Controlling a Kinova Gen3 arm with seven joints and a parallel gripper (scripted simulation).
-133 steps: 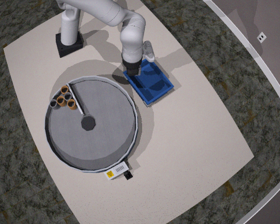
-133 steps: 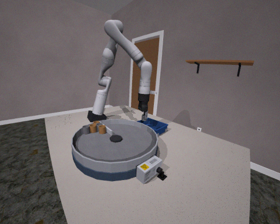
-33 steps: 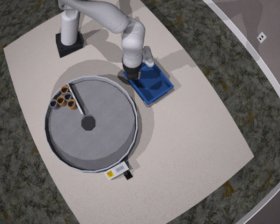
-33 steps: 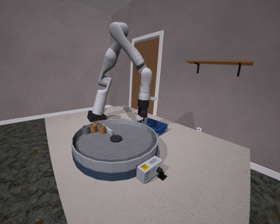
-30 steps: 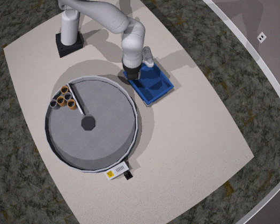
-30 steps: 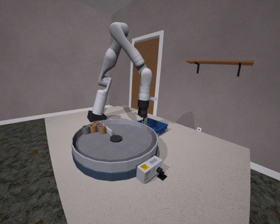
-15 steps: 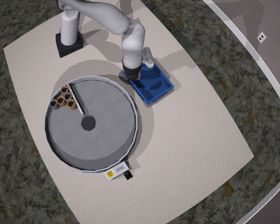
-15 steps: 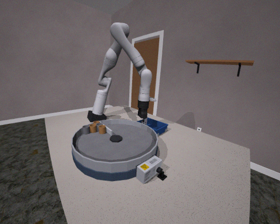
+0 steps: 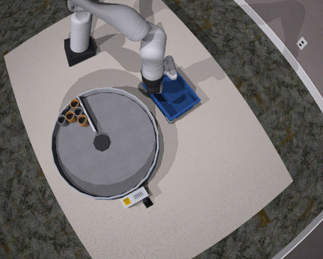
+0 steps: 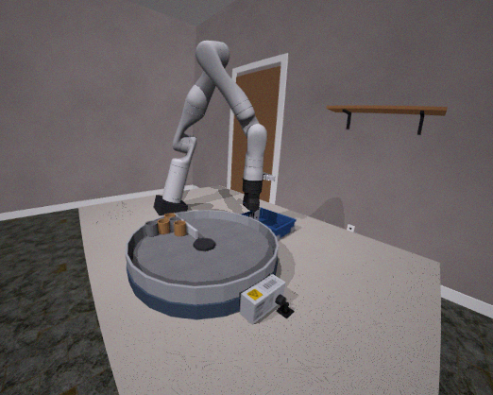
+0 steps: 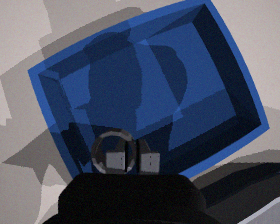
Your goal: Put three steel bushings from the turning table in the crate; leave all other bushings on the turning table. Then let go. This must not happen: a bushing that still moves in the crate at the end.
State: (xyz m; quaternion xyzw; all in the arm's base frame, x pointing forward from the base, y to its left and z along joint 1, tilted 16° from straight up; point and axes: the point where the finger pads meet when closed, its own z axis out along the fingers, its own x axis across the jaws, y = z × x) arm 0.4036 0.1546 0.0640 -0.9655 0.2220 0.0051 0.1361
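The blue crate lies 40 mm ahead of my hand, 30 mm to the left of it and 20 mm below it. From my hand the other things lie so: turning table (60 mm ahead, 300 mm to the right, 10 mm above).
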